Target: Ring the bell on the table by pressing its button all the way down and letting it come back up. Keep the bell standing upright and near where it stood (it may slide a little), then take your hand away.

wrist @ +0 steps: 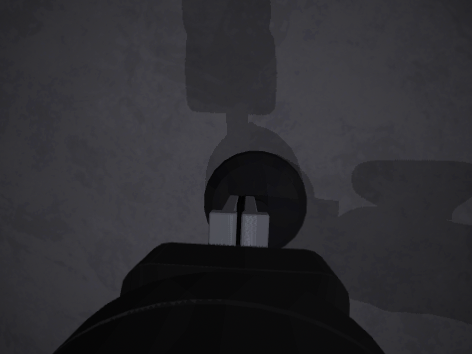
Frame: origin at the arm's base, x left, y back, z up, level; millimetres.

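Seen in the pictures: gripper, fingertip midpoint: [241,212].
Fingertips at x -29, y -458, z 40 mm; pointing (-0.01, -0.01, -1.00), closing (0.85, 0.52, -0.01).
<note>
A point is followed by its place in that frame.
The bell [265,172] {x -29, y -428, z 16 mm} is a dark round dome that stands upright on the grey table, seen from above near the middle of the wrist view. My gripper [241,212] {x -29, y -458, z 40 mm} is shut and empty, its two pale fingers side by side. The fingertips are over the bell's dome, and they cover its central part. The button is hidden behind the fingertips, so I cannot tell whether they touch it or whether it is pressed.
The mottled grey table [100,125] {x -169, y -475, z -21 mm} surrounds the bell. Shadows of the arm and gripper fall on it above and to the right of the bell, and the gripper's shadow meets the bell's shadow.
</note>
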